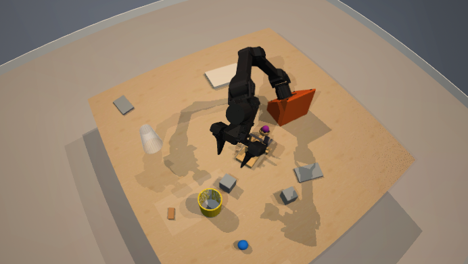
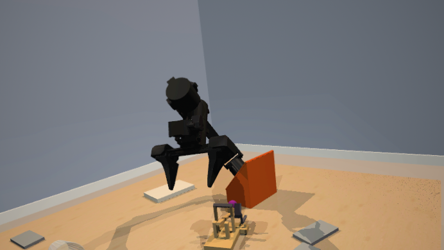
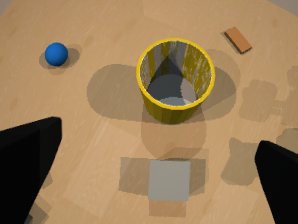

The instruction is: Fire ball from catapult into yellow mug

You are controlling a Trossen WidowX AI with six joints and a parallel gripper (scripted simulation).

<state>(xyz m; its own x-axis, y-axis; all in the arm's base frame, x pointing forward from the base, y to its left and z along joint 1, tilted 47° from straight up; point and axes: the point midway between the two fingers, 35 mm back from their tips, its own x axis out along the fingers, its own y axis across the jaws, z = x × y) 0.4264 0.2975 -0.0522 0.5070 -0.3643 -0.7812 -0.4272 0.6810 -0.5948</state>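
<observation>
My gripper tip is now 280 mm past the purple ball, 190 mm above it and 160 mm to the left of it. Also, from my gripper tip: blue ball: 230 mm to the left, 230 mm below, 60 mm ahead; then yellow mug: 220 mm below, 100 mm ahead, 40 mm to the left; then wooden catapult: 220 mm behind, 200 mm below, 120 mm to the right.
</observation>
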